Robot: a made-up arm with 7 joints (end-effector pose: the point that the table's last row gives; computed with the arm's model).
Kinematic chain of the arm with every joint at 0, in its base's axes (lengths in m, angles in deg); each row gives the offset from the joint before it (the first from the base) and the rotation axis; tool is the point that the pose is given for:
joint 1: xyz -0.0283 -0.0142 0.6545 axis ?
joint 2: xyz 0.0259 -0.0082 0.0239 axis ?
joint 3: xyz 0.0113 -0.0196 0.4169 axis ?
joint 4: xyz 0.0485 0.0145 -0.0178 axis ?
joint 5: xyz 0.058 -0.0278 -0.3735 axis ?
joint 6: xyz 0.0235 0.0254 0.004 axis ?
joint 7: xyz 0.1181 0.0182 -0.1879 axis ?
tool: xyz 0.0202 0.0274 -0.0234
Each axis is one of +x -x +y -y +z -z.
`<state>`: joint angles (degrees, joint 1 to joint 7).
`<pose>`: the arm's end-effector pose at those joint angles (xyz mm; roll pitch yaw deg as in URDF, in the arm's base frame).
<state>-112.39 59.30 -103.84 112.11 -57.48 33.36 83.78</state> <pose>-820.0 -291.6 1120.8 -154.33 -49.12 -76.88</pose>
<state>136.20 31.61 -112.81 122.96 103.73 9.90 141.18</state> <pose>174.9 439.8 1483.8 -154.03 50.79 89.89</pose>
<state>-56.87 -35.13 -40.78 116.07 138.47 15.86 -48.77</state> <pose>-484.8 -206.8 1470.3 157.57 12.79 -177.01</pose>
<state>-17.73 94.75 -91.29 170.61 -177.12 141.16 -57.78</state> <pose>711.4 -120.9 703.0 97.07 -55.41 18.08</pose>
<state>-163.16 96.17 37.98 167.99 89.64 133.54 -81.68</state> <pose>-709.4 -332.8 711.5 -169.73 -50.58 145.15</pose>
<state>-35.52 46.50 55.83 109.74 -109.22 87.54 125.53</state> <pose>794.7 -268.5 819.5 54.08 -57.61 -132.36</pose>
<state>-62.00 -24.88 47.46 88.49 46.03 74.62 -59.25</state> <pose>468.6 108.4 1155.8 -13.71 -38.71 51.73</pose>
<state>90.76 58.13 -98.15 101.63 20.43 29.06 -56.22</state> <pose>615.9 531.0 1025.1 -80.13 4.82 79.21</pose>
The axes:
joint 1: +z
joint 2: +y
joint 3: +z
joint 4: -y
joint 5: -z
joint 6: +y
joint 7: -z

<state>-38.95 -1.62 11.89 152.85 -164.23 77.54 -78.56</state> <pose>1.0 -201.0 1622.4 -127.04 -2.72 -95.88</pose>
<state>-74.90 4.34 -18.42 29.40 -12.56 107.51 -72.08</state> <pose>-41.1 -160.7 642.2 82.39 24.45 5.80</pose>
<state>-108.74 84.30 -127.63 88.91 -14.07 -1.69 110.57</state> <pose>-741.1 -398.5 1076.5 163.14 -50.96 -1.06</pose>
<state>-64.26 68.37 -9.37 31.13 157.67 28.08 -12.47</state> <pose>-167.3 -165.7 268.1 -6.92 -8.15 143.37</pose>
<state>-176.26 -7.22 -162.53 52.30 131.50 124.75 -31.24</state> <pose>394.0 282.0 1015.1 144.16 -0.81 22.27</pose>
